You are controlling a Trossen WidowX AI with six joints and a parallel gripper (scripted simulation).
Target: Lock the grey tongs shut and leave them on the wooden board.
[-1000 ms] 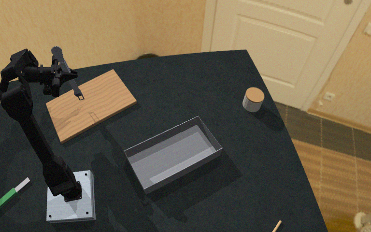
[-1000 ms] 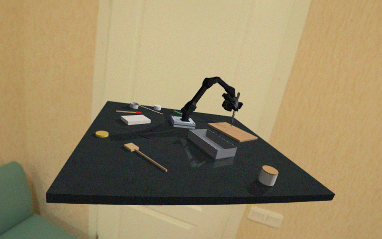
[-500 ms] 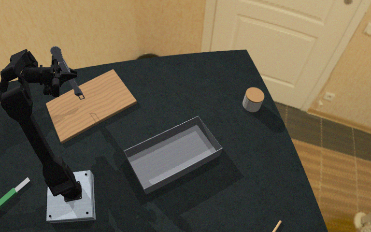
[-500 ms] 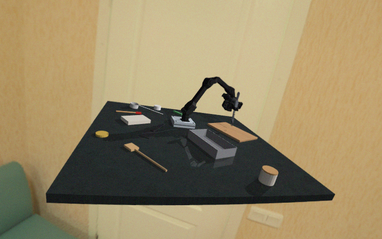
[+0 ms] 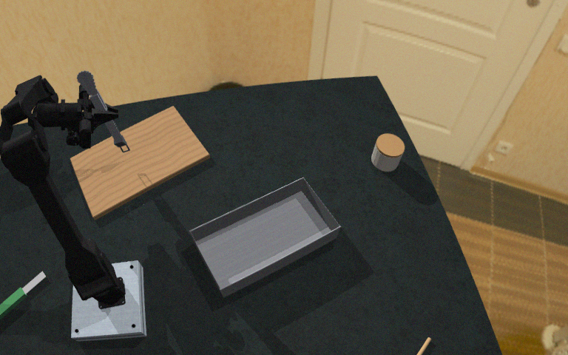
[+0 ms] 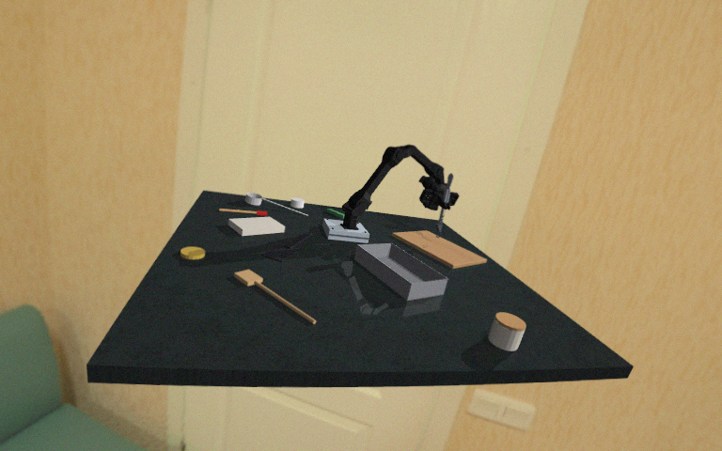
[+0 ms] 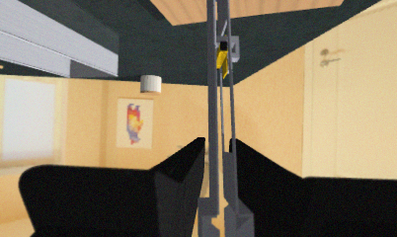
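The yellow lock piece lies 4 cm below my gripper tip and 3 cm behind it. The rest, counted from my gripper tip: wooden board 18 cm below; then grey roasting tin 33 cm to the right, 29 cm ahead, 16 cm below; then white block 77 cm to the right, 17 cm below, 9 cm behind.
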